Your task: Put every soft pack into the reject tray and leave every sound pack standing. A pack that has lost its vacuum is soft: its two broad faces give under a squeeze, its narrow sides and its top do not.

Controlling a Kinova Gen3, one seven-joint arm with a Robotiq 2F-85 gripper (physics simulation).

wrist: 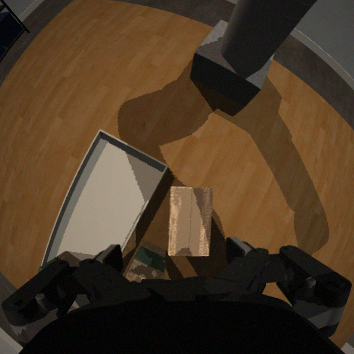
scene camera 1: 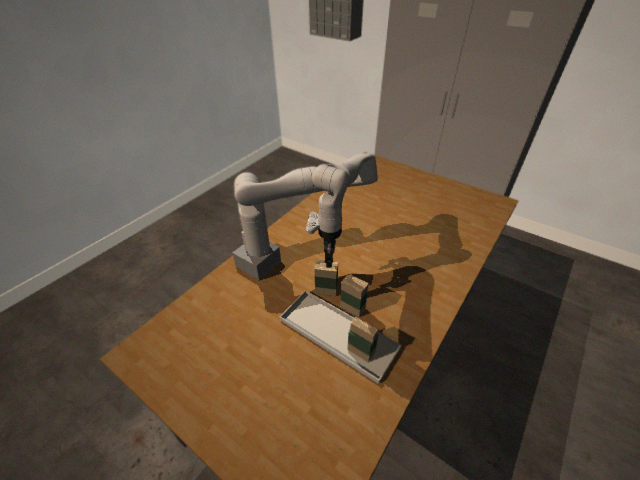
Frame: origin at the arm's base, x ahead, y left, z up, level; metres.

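Seen in the pictures: gripper, fingertip midpoint: (wrist: 173, 253) (scene camera 1: 329, 257); arm's base at its link origin: (wrist: 242, 52) (scene camera 1: 258, 249).
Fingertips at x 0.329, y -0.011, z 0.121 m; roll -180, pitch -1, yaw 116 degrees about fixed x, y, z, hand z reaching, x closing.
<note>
Offsets run from my fingertips to a thing's top centre. Level surfaces: height alone.
Three tan packs with dark green bands stand upright. The pack nearest the robot base (scene camera 1: 325, 283) (wrist: 190, 220) stands on the table behind the tray's left part in the scene view. The middle pack @[dx +0.105, dy -0.013, dz -0.063 m] (scene camera 1: 353, 298) (wrist: 150, 257) stands beside it, also on the table. The third pack @[dx +0.204, dy -0.171, dz -0.100 m] (scene camera 1: 362, 342) stands in the right part of the reject tray @[dx +0.108, dy -0.137, dz -0.181 m] (scene camera 1: 314, 316) (wrist: 95, 210). My gripper (scene camera 1: 328, 264) (wrist: 173, 253) is open, pointing down at the top of the pack nearest the base. In the wrist view that pack's top lies between and slightly ahead of the spread fingertips, which hold nothing.
The robot's grey base block (scene camera 1: 256, 260) (wrist: 227, 75) stands on the wooden table @[dz -0.203 m] (scene camera 1: 232, 372) (wrist: 65, 95), to the left of the packs in the scene view. The middle pack stands close to the tray's long wall and the first pack. Arm shadows fall across the table.
</note>
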